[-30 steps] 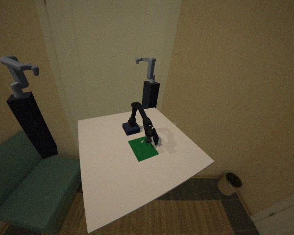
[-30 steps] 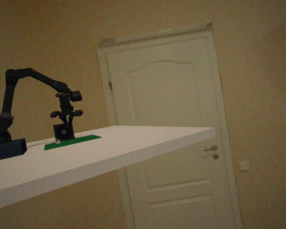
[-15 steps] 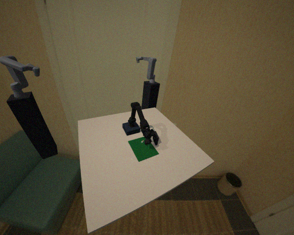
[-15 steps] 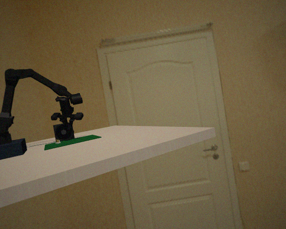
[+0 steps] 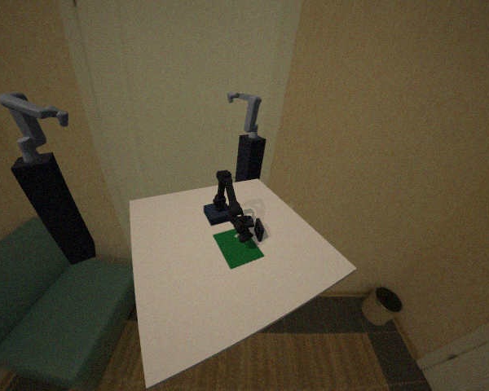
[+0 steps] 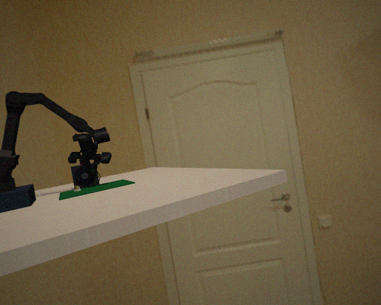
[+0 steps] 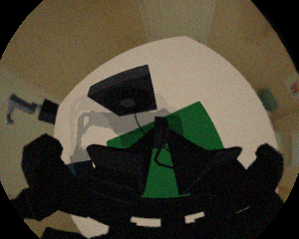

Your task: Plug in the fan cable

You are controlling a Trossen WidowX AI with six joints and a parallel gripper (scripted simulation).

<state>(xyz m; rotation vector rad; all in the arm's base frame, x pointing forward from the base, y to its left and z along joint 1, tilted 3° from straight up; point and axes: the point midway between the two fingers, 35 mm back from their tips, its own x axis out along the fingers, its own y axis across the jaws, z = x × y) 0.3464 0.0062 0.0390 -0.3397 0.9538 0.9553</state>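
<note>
My gripper tip is now 100 mm above the green board, 80 mm to the left of it and 20 mm past it. From my gripper tip the other things lie so: dark fan plug 10 mm below; pale fan header 100 mm behind, 80 mm below, 30 mm to the right; black fan 90 mm to the left, 30 mm behind, 20 mm below.
</note>
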